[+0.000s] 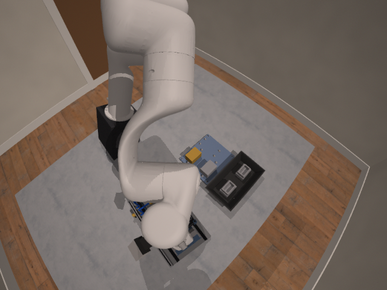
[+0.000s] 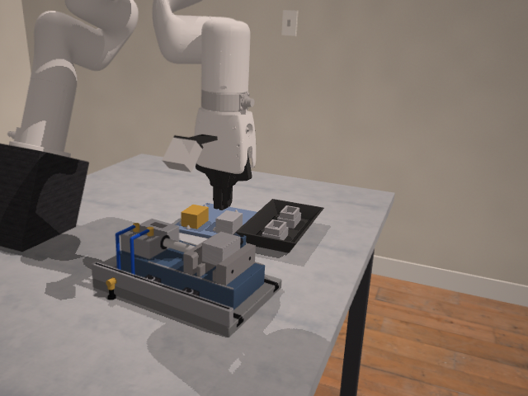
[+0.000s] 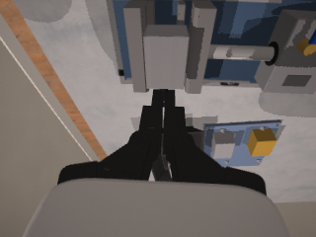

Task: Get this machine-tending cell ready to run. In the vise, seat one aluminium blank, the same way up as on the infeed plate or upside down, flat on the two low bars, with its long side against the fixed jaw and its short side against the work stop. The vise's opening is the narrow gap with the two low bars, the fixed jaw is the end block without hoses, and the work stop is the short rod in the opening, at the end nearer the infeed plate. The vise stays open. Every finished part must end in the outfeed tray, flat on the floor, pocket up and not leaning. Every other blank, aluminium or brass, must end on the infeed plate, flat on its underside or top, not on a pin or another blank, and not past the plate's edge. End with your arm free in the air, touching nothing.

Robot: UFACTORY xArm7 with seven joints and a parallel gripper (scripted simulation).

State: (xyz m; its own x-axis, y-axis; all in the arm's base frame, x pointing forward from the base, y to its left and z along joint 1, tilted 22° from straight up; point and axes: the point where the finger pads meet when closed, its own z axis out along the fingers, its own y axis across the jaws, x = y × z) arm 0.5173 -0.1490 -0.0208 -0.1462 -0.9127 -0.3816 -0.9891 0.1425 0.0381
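My hand is 120 mm above the piston rod, 90 mm past it and 10 mm to the right of it. Round my hand: grey rail (160 mm below, 80 mm to the right, 80 mm behind); then vise bed (160 mm below, 70 mm behind, 10 mm to the left); then brass blank (270 mm to the left, 200 mm behind, 170 mm below).
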